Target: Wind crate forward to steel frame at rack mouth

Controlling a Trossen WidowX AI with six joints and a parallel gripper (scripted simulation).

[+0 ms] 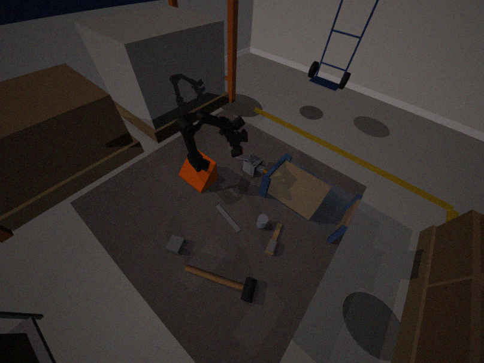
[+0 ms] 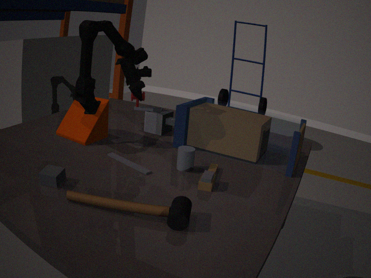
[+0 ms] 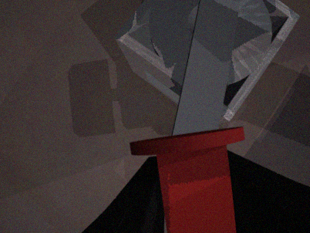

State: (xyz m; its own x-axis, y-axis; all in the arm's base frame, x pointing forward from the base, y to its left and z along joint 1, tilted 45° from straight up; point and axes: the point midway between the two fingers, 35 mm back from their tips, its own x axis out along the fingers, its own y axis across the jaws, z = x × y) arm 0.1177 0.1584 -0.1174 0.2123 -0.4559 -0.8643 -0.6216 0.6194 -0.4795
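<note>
My gripper tip is now 1 cm to the left of the red knob and 1 cm past it. From my gripper tip the other things lie so: flat grey bar 36 cm to the right, 16 cm ahead, 13 cm below; grey winch 10 cm below, 7 cm ahead, 2 cm to the left; small wooden tool 43 cm ahead, 33 cm to the right, 11 cm below.
</note>
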